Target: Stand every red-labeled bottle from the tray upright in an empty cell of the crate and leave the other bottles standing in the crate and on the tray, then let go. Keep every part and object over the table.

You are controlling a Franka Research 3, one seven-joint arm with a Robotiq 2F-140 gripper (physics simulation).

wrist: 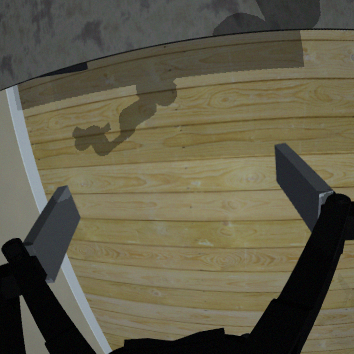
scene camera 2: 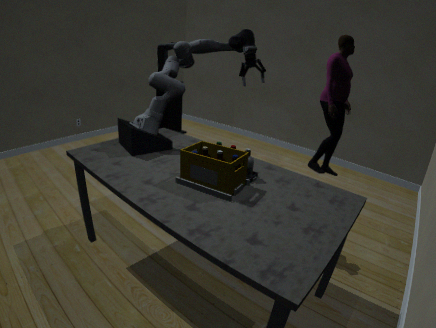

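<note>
A yellow crate (scene camera 2: 225, 178) stands on the table. Several bottle tops show inside it, among them a white-capped bottle (scene camera 2: 220, 153) and a blue-capped bottle (scene camera 2: 235, 157). Beyond its far wall show a green cap (scene camera 2: 219, 144), a red cap (scene camera 2: 233, 147) and a white-capped bottle (scene camera 2: 249, 159) with a greyish body. I cannot tell any label colours. Part of the dark tray (scene camera 2: 254, 176) shows behind the crate, which hides the rest. My gripper (scene camera 2: 253, 81) (wrist: 171, 183) is open and empty, high above and beyond the crate. No bottle shows in the wrist view.
A light strip (scene camera 2: 205, 189) runs along the crate's base. The mottled grey table (scene camera 2: 280, 210) (wrist: 60, 30) has its edge across the top of the wrist view, with wooden floor (wrist: 185, 200) below the fingers. A person in magenta (scene camera 2: 338, 80) stands beyond the table.
</note>
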